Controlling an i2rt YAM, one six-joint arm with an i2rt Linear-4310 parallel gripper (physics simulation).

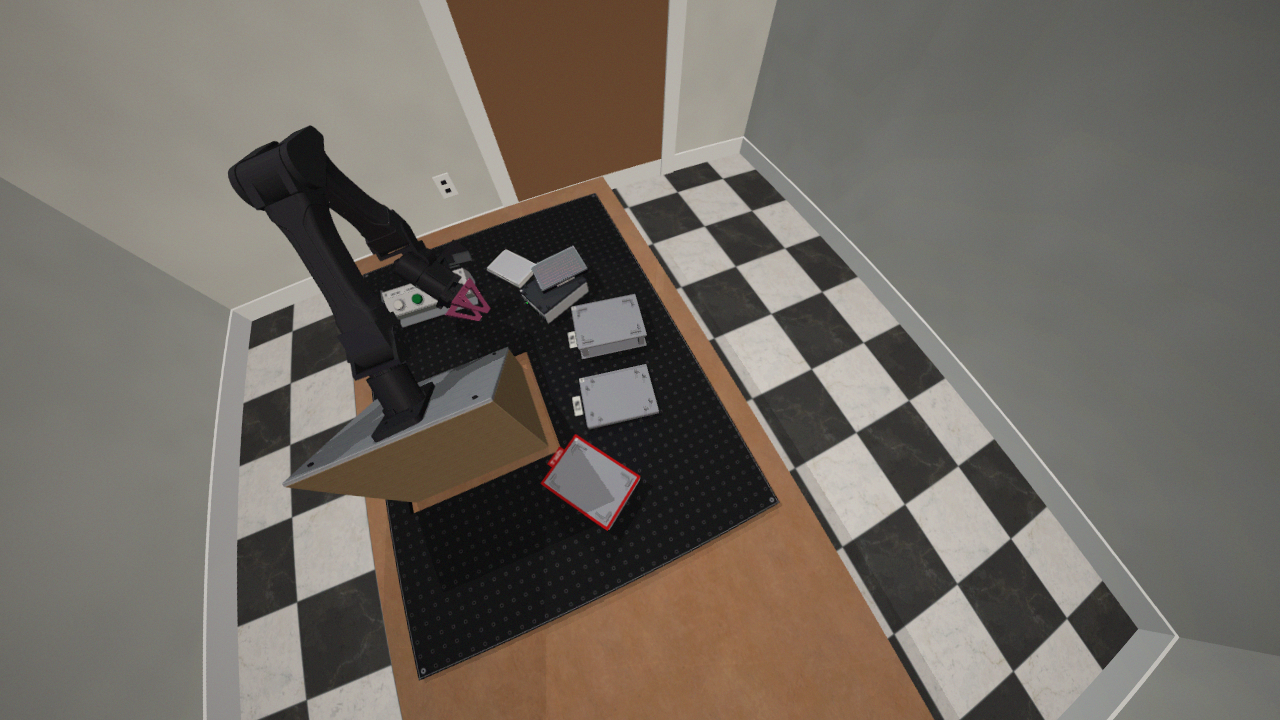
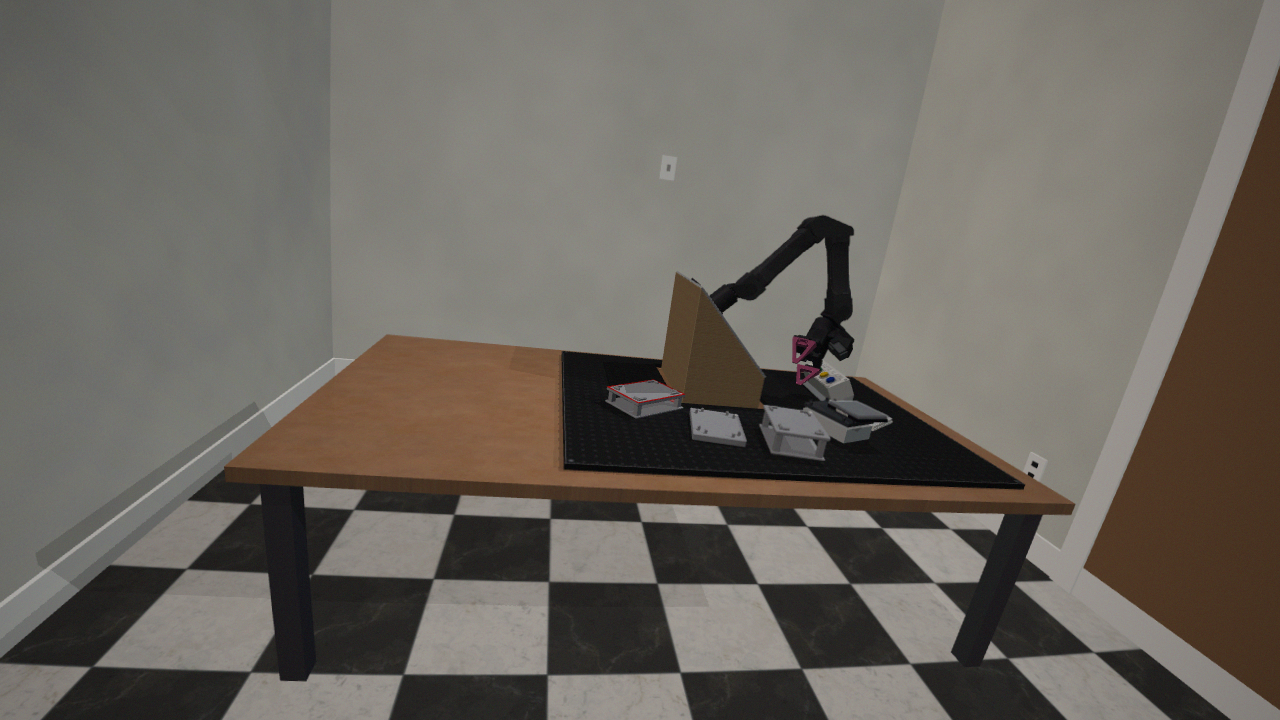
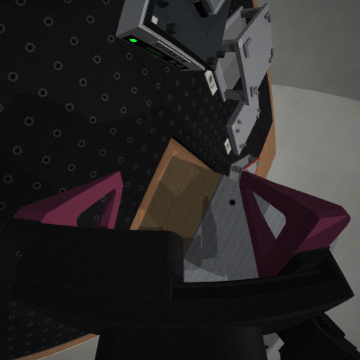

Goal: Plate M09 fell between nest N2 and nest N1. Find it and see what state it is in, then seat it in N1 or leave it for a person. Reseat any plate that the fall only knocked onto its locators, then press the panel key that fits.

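Where they show: gripper, fingertip midpoint: (image 1: 484, 315) (image 2: 796, 374) (image 3: 180, 177); arm's base, link origin: (image 1: 409, 409) (image 2: 710, 308).
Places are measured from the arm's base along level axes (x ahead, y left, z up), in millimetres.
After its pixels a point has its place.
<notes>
My gripper (image 1: 472, 301) @[x 160, y 225, z -136 mm] (image 2: 804, 360) @[x 160, y 225, z -136 mm] (image 3: 180, 177) @[x 160, y 225, z -136 mm] is open and empty, above the mat beside the key panel (image 1: 429, 309) @[x 22, y 395, z -212 mm] (image 2: 836, 387) @[x 150, y 377, z -174 mm]. Green, white, yellow and blue keys show on the panel. A grey plate (image 1: 559, 267) @[x 377, y 272, z -150 mm] (image 2: 861, 410) @[x 395, y 271, z -149 mm] lies over the dark-topped shaker (image 1: 554, 298) @[x 327, y 207, z -173 mm] (image 2: 848, 432) @[x 420, y 227, z -196 mm] (image 3: 165, 50) @[x 270, y 237, z -199 mm], looking tilted. A pale flat piece (image 1: 510, 266) @[x 270, y 412, z -214 mm] is beside it. A raised grey nest (image 1: 608, 322) @[x 408, y 72, z -172 mm] (image 2: 794, 420) @[x 410, y 77, z -172 mm] (image 3: 256, 55) @[x 393, y 87, z -172 mm], a low one (image 1: 619, 395) @[x 344, y -88, z -213 mm] (image 2: 716, 426) @[x 360, y -93, z -213 mm] (image 3: 243, 127) @[x 313, y -77, z -213 mm] and a red-edged one (image 1: 601, 479) @[x 219, y -233, z -189 mm] (image 2: 644, 392) @[x 214, y -233, z -188 mm] stand in a row. No plate or nest label is readable.
The wooden wedge base (image 1: 474, 438) @[x 75, y -93, z -25 mm] (image 2: 711, 367) @[x 158, y -38, z -131 mm] (image 3: 175, 195) @[x 122, y 123, z -200 mm] carries my arm and stands beside the nest row. The black perforated mat (image 1: 510, 582) @[x -34, y -309, z -228 mm] (image 2: 590, 447) @[x 443, y -405, z -228 mm] (image 3: 75, 100) @[x 190, y 285, z -228 mm] lies on the brown table (image 1: 644, 644) @[x 136, y -533, z -241 mm] (image 2: 429, 420) @[x 296, y -728, z -241 mm]. Walls and a door are behind.
</notes>
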